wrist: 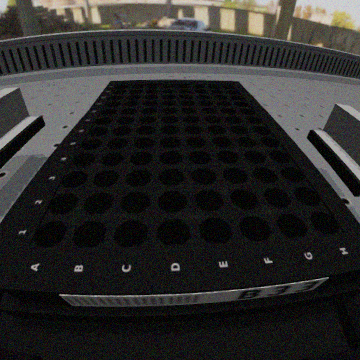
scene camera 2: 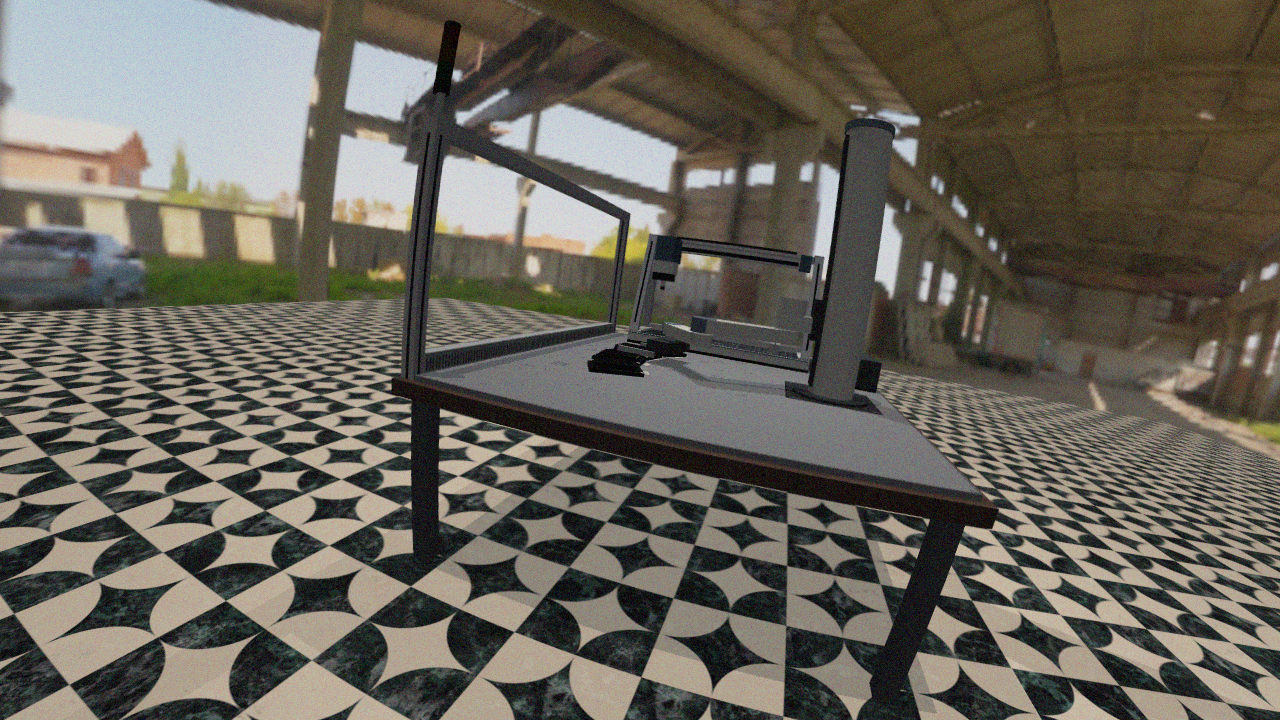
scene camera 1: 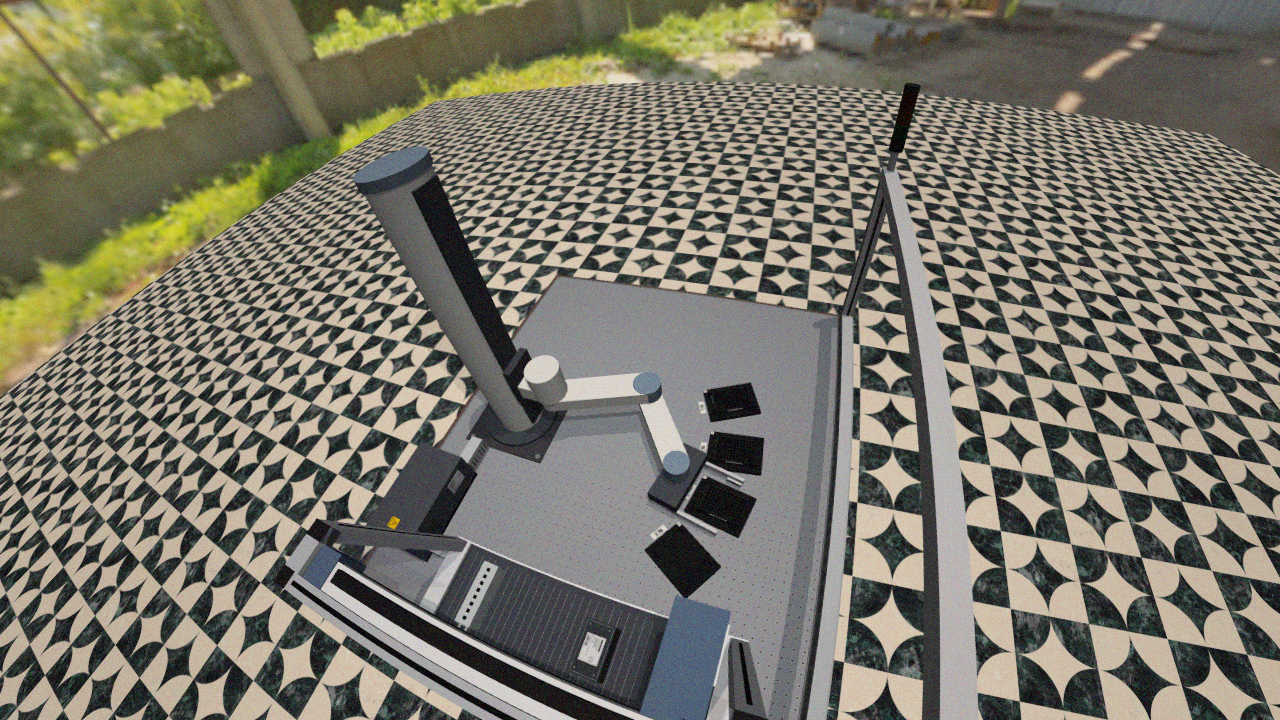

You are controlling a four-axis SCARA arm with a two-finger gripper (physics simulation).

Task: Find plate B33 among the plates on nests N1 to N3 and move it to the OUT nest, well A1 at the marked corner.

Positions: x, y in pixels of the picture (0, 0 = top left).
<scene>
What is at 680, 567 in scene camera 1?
A black nest.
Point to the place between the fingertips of the gripper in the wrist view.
177, 107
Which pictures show the gripper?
The wrist view, scene camera 2 and scene camera 1: all of them.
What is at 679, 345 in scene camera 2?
The gripper.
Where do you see a rail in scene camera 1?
949, 655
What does the gripper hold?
Nothing.
</scene>
